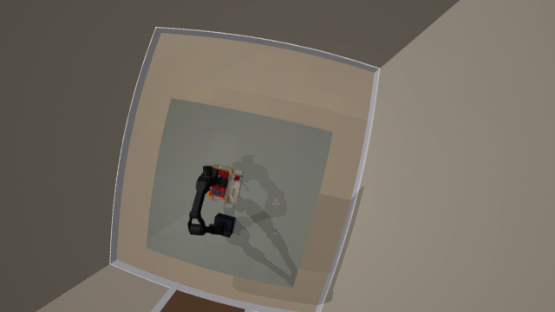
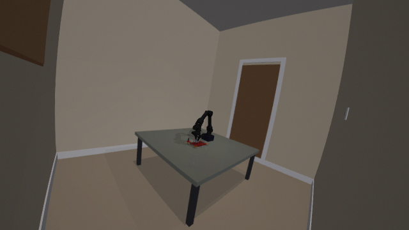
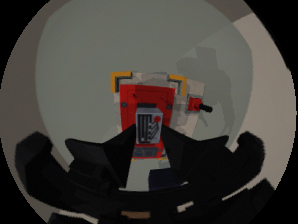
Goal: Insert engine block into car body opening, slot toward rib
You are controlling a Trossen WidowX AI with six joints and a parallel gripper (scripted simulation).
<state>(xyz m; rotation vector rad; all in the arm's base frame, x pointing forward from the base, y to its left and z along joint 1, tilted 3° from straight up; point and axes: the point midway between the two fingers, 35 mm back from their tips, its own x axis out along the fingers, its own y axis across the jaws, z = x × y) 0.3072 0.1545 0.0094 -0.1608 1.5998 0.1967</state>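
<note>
My gripper tip is now 10 mm above the grey engine block.
</note>
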